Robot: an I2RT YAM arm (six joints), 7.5 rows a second.
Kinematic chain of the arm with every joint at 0, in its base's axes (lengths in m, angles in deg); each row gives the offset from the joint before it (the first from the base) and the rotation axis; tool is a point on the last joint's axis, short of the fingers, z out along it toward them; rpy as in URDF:
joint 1: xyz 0 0 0.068 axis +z
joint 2: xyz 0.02 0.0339 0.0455 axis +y
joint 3: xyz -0.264 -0.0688 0 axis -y
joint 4: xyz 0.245 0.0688 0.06 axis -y
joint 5: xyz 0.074 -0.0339 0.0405 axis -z
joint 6: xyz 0.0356 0 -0.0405 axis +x
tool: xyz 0 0 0 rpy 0 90 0
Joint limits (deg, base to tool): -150..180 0..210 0..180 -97..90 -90..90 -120..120
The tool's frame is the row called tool.
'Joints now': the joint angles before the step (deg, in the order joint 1, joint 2, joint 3, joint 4, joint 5, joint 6). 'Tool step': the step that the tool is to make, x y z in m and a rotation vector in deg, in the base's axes. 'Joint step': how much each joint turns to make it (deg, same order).
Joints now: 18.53 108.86 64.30 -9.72 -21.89 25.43
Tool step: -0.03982 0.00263 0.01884 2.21 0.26 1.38
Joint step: 2.39 -9.35 -7.63 -0.35 -1.15 2.27
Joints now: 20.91 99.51 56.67 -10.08 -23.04 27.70
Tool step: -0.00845 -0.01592 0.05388 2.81 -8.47 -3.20
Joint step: -1.93 -9.68 0.04 -0.47 1.03 0.85
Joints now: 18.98 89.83 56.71 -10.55 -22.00 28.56
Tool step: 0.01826 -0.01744 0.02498 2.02 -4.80 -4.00
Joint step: -3.72 -0.12 4.01 1.29 -0.13 0.62
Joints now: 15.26 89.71 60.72 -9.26 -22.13 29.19
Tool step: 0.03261 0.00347 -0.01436 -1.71 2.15 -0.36
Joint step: -0.76 8.24 6.47 -1.18 0.40 -1.19
